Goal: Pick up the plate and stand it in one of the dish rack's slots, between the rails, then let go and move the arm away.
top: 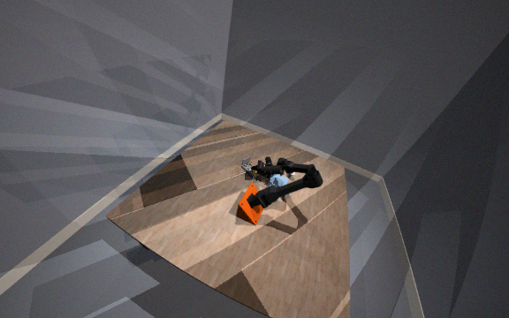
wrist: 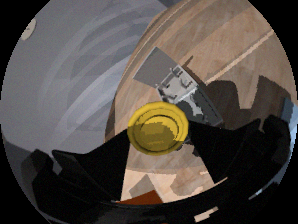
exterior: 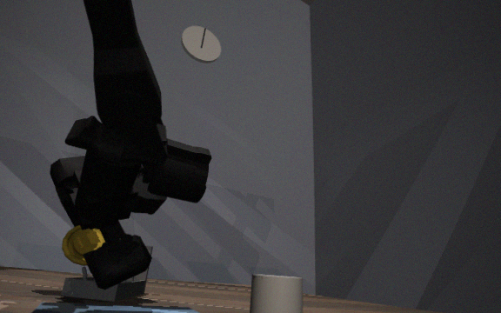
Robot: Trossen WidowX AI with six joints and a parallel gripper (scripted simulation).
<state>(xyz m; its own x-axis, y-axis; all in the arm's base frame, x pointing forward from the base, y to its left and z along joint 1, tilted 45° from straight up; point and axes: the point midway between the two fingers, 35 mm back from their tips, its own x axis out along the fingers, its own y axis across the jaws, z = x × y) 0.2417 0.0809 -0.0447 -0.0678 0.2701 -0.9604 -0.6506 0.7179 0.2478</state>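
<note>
Right now my gripper tip is 40 mm short of the grey dish rack, 30 mm to the right of it and 40 mm above it. Round my gripper tip: blue utensil: 40 mm behind, 220 mm to the right, 60 mm below; then yellow plate: 10 mm to the right; then blue mat: 70 mm ahead, 180 mm to the right, 60 mm below.
</note>
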